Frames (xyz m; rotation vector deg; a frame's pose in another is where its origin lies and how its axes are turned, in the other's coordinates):
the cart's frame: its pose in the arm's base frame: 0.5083 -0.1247 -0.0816 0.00 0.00 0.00
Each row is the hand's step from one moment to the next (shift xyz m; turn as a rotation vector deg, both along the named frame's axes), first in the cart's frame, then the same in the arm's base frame.
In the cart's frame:
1: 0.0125 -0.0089 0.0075 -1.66 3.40 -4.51
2: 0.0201 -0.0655 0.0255 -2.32 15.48 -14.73
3: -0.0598 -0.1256 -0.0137 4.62 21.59 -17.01
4: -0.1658 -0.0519 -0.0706 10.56 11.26 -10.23
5: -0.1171 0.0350 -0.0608 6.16 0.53 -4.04
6: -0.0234 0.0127 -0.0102 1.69 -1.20 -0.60
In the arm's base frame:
1: 0.0125 -0.0089 0.0075 -1.66 3.40 -4.51
2: 0.0201 -0.0655 0.0255 -2.32 15.48 -14.73
3: -0.0598 -0.1256 -0.0137 4.62 21.59 -17.01
4: -0.1658 -0.0519 -0.0706 10.56 11.26 -10.23
5: -0.1171 0.0350 -0.0608 6.16 0.53 -4.04
6: -0.0234 0.0127 -0.0102 1.69 -1.20 -0.60

